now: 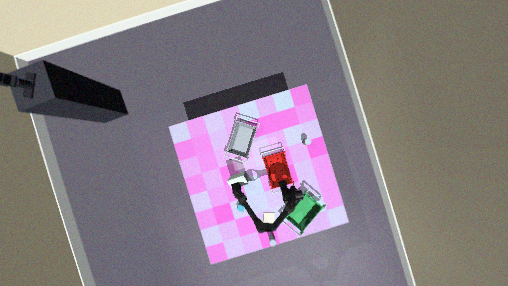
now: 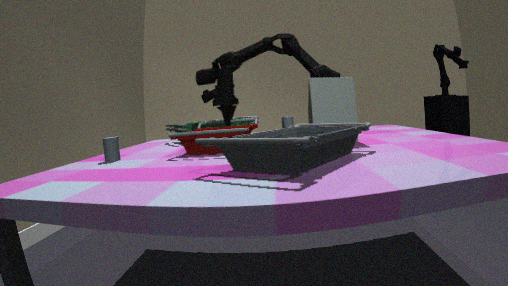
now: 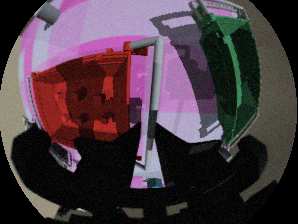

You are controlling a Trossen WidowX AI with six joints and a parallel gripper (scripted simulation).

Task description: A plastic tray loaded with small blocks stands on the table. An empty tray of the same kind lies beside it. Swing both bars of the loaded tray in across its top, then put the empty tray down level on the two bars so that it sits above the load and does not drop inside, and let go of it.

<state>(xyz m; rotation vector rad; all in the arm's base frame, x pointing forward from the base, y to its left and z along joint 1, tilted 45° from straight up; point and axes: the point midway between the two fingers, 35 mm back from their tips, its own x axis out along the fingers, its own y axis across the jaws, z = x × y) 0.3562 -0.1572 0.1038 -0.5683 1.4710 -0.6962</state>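
Right now the grey tray is 190 mm behind my gripper tip, 520 mm to the left of it and 20 mm below it. Round my gripper tip: cream slab: 210 mm behind, 250 mm to the right, 60 mm below; cyan block: 400 mm behind, 40 mm to the right, 40 mm below.
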